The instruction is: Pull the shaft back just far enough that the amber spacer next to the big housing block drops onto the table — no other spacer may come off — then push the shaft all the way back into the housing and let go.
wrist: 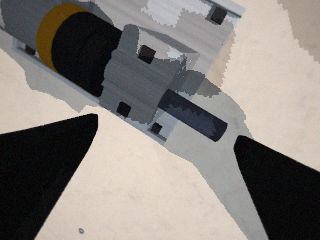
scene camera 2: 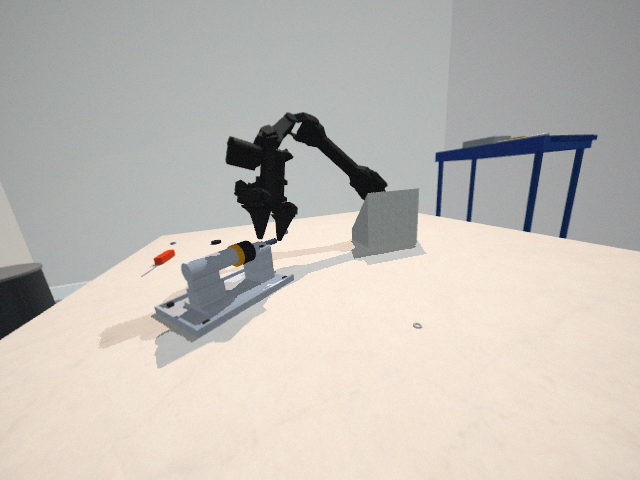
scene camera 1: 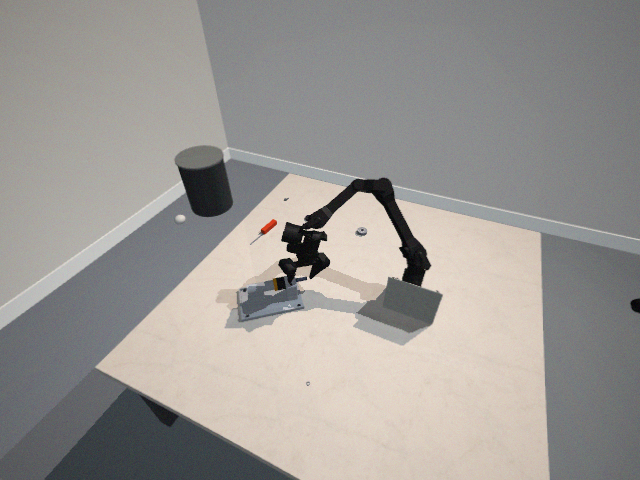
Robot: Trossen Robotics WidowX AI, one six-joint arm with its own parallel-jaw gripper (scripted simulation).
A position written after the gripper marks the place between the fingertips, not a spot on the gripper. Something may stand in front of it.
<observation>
The gripper (scene camera 2: 270,240) is open, with nothing in its grasp. Also in view: a housing block (scene camera 2: 209,301).
The gripper is seen too in the wrist view (wrist: 168,131) and in scene camera 1 (scene camera 1: 299,280). The housing block is seen too in the wrist view (wrist: 155,52) and in scene camera 1 (scene camera 1: 257,300).
</observation>
